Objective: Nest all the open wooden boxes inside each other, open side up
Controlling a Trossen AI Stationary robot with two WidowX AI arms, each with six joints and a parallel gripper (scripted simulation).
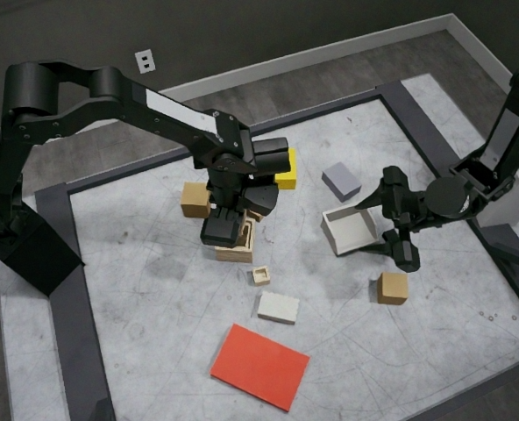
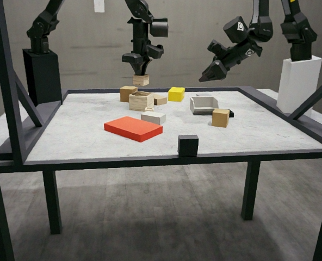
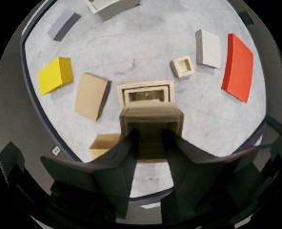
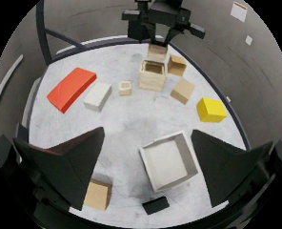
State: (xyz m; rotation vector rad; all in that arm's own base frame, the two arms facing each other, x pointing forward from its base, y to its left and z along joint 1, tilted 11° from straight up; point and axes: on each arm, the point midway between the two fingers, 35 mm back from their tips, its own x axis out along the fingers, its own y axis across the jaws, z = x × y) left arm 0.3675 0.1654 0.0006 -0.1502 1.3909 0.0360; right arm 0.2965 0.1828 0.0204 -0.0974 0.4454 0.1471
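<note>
Now: left hand 10 cm short of the tan block, 5 cm to the left of it and 14 cm above it. Round my left hand: red slab 26 cm behind, 2 cm to the right, 14 cm below; white block 16 cm behind, 7 cm to the right, 14 cm below; white tray 1 cm behind, 25 cm to the right, 13 cm below.
</note>
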